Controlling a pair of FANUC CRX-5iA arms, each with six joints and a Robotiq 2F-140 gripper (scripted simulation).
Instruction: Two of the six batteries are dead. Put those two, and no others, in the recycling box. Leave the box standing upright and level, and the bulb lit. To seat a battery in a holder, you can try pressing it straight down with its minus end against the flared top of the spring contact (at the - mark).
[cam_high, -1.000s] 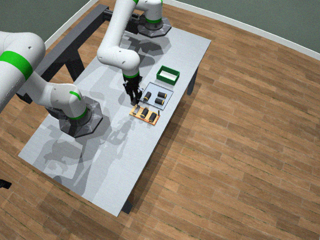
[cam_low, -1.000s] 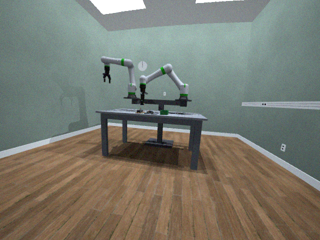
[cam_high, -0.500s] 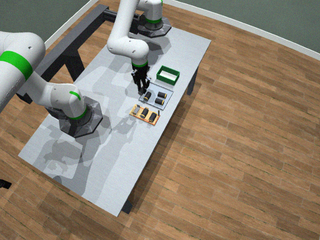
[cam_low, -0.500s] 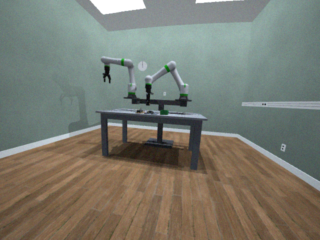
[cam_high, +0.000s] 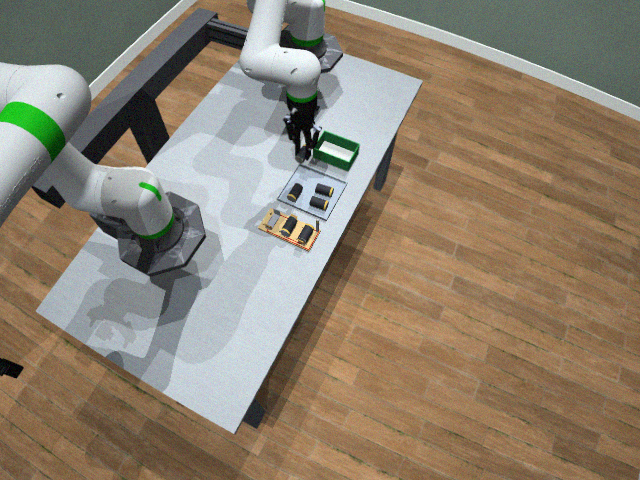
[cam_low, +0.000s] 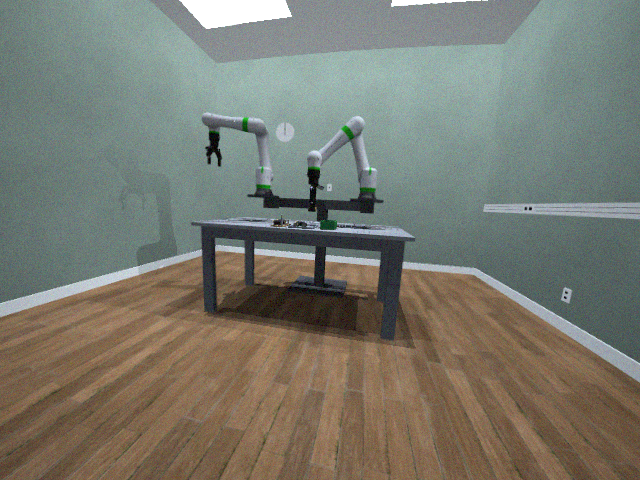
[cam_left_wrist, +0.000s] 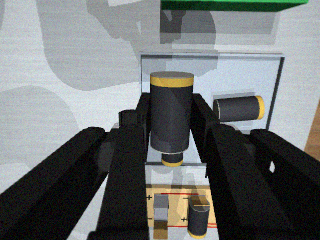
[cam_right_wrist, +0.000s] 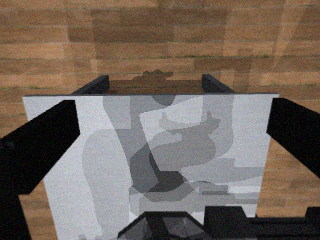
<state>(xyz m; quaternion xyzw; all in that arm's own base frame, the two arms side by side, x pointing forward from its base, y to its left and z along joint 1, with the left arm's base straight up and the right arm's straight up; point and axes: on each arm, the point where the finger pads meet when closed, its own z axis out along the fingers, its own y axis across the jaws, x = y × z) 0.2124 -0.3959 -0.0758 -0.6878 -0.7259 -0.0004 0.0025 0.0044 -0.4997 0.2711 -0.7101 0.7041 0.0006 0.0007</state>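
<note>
Now: the tray 150 mm below my left hand, 60 mm ahead of it and 50 mm to the right of it. From my left hand the other things lie so: green recycling box: 150 mm to the left, 140 mm below, 60 mm ahead.
</note>
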